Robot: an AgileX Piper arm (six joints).
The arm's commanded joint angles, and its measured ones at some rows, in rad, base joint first. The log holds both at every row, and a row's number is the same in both.
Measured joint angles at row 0: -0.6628, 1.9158, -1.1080, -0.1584, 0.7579, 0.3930
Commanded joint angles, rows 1 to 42: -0.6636, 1.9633, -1.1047, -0.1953, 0.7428, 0.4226; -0.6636, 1.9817, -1.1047, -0.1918, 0.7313, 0.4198; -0.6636, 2.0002, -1.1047, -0.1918, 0.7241, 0.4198; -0.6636, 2.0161, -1.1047, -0.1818, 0.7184, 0.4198; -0.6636, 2.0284, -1.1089, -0.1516, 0.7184, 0.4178; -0.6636, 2.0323, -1.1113, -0.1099, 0.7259, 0.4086; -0.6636, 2.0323, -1.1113, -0.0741, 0.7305, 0.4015; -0.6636, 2.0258, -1.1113, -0.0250, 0.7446, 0.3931; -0.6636, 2.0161, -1.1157, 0.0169, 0.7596, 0.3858; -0.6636, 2.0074, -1.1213, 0.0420, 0.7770, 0.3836; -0.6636, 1.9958, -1.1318, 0.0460, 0.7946, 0.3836; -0.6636, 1.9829, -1.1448, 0.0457, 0.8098, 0.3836; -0.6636, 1.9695, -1.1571, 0.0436, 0.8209, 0.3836; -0.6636, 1.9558, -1.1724, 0.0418, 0.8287, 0.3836; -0.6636, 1.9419, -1.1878, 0.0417, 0.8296, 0.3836; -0.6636, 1.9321, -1.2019, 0.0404, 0.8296, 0.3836; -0.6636, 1.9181, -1.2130, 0.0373, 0.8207, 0.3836; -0.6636, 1.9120, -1.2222, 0.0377, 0.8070, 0.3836; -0.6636, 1.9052, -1.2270, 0.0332, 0.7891, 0.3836; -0.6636, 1.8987, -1.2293, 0.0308, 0.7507, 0.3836; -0.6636, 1.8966, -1.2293, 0.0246, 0.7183, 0.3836; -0.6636, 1.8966, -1.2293, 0.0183, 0.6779, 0.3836; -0.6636, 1.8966, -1.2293, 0.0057, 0.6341, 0.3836; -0.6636, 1.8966, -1.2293, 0.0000, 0.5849, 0.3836; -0.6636, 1.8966, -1.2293, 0.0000, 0.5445, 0.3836; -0.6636, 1.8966, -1.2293, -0.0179, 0.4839, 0.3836; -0.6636, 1.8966, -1.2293, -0.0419, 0.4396, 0.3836; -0.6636, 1.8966, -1.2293, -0.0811, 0.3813, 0.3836; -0.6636, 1.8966, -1.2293, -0.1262, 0.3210, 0.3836; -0.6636, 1.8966, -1.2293, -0.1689, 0.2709, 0.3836; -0.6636, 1.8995, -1.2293, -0.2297, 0.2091, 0.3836; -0.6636, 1.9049, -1.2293, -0.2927, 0.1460, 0.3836; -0.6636, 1.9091, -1.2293, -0.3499, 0.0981, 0.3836; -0.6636, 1.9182, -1.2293, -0.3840, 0.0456, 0.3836; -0.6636, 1.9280, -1.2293, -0.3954, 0.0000, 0.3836; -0.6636, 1.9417, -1.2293, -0.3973, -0.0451, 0.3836; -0.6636, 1.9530, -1.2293, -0.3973, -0.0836, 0.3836; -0.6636, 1.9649, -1.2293, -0.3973, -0.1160, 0.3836; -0.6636, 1.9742, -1.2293, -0.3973, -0.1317, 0.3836; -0.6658, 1.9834, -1.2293, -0.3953, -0.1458, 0.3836; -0.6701, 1.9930, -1.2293, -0.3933, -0.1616, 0.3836; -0.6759, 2.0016, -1.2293, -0.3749, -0.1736, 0.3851
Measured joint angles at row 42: -0.6628, 1.9672, -1.2268, -0.3765, -0.0918, 0.3904
